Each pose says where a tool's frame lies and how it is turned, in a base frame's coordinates. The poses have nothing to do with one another.
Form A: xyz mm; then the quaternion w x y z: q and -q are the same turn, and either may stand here.
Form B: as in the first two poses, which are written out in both.
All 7 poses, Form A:
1: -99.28, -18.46, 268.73, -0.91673, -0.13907, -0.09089, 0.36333
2: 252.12, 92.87, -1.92, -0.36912, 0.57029, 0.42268, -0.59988
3: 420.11, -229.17, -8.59, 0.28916, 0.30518, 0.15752, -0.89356
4: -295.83, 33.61, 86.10, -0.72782, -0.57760, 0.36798, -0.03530
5: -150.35, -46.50, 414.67, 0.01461, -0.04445, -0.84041, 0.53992
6: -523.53, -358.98, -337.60, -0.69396, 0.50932, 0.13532, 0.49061
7: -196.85, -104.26, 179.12, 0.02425, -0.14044, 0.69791, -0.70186
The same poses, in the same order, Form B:
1: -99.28, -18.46, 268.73, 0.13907, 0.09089, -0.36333, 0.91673
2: 252.12, 92.87, -1.92, -0.57029, -0.42268, 0.59988, 0.36912
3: 420.11, -229.17, -8.59, 0.30518, 0.15752, -0.89356, 0.28916
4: -295.83, 33.61, 86.10, 0.57760, -0.36798, 0.03530, 0.72782
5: -150.35, -46.50, 414.67, -0.04445, -0.84041, 0.53992, 0.01461
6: -523.53, -358.98, -337.60, -0.50932, -0.13532, -0.49061, 0.69396
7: -196.85, -104.26, 179.12, -0.14044, 0.69791, -0.70186, 0.02425
